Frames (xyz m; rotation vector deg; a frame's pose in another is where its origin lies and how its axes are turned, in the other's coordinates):
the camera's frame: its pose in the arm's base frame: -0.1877 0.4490 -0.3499 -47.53 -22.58 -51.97
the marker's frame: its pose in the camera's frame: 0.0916 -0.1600 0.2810 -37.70 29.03 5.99
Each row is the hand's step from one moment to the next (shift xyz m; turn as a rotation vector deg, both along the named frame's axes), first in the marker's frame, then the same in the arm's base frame.
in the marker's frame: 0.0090 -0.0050 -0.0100 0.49 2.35 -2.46
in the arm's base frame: -0.0061 -0.0127 0.0027 -0.52 -1.74 -2.92
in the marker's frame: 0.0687 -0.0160 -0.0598 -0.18 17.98 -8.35
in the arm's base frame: -0.0234 -0.0891 0.0081 2.28 -4.57 -19.16
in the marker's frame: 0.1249 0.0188 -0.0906 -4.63 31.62 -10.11
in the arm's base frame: -0.0056 -0.1541 -0.0199 5.61 -2.00 -32.99
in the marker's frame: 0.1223 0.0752 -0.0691 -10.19 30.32 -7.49
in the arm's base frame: 0.0369 -0.1424 -0.0612 4.56 4.15 -32.27
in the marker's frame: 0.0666 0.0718 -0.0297 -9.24 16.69 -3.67
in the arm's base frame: 0.0411 -0.0743 -0.0571 1.28 5.64 -18.55
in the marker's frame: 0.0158 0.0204 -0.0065 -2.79 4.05 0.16
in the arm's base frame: 0.0118 -0.0174 -0.0163 0.87 2.37 -4.22
